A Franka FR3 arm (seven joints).
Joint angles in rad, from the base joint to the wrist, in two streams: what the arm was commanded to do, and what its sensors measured. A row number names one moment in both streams.
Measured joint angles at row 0:
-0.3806, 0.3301, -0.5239, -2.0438, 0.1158, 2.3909, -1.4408
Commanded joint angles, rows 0 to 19:
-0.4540, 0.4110, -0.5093, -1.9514, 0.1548, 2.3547, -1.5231
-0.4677, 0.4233, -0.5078, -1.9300, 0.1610, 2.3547, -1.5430
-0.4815, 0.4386, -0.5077, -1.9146, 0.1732, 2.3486, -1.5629
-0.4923, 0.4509, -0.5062, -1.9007, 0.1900, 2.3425, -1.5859
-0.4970, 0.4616, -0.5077, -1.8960, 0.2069, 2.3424, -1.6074
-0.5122, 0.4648, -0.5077, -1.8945, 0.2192, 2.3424, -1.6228
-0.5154, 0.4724, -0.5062, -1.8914, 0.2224, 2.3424, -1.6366
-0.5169, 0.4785, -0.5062, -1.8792, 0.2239, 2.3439, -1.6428
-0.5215, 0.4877, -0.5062, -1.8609, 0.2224, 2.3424, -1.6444
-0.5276, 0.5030, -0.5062, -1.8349, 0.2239, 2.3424, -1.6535
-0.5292, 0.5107, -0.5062, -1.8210, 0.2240, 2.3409, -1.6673
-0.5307, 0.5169, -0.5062, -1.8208, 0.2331, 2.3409, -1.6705
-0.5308, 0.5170, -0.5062, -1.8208, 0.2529, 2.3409, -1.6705
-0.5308, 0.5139, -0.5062, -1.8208, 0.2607, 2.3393, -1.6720
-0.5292, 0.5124, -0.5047, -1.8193, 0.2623, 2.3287, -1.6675
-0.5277, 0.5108, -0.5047, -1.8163, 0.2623, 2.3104, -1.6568
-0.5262, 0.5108, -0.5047, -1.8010, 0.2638, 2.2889, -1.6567
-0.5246, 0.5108, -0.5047, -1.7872, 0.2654, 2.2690, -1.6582
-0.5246, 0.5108, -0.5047, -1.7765, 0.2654, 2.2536, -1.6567
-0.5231, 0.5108, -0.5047, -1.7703, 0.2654, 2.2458, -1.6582
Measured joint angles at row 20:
-0.5077, 0.4875, -0.5165, -1.8320, 0.2406, 2.3050, -1.6427
